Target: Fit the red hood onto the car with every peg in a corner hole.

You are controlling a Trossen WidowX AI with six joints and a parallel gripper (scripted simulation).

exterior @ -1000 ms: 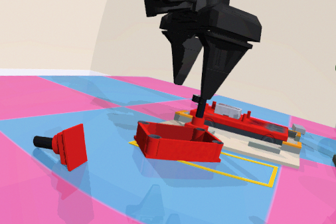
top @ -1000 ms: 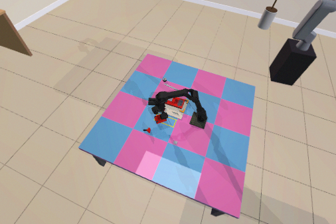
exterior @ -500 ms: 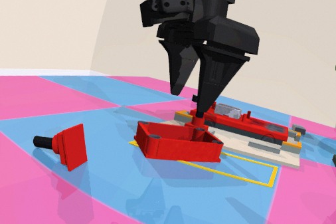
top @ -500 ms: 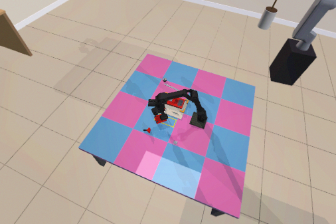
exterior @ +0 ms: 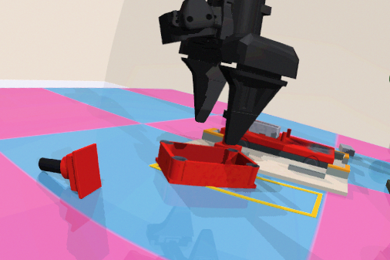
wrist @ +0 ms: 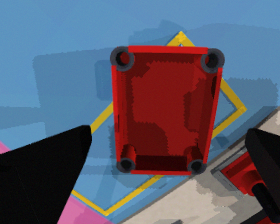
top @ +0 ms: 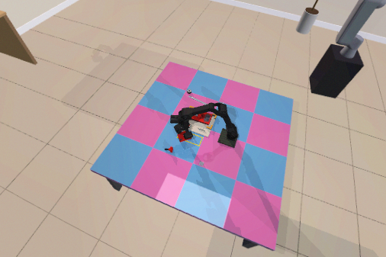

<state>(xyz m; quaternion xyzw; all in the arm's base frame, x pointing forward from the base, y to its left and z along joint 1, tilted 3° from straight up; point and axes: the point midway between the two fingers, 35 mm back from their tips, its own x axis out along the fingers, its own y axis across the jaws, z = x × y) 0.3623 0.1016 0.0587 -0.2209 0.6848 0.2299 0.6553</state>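
Now: the red hood 4 cm below my gripper tip. The rest, counted from my gripper tip: grey jig 7 cm behind, 19 cm to the right, 4 cm below; then grey engine block 3 cm behind, 22 cm to the right, 2 cm below.
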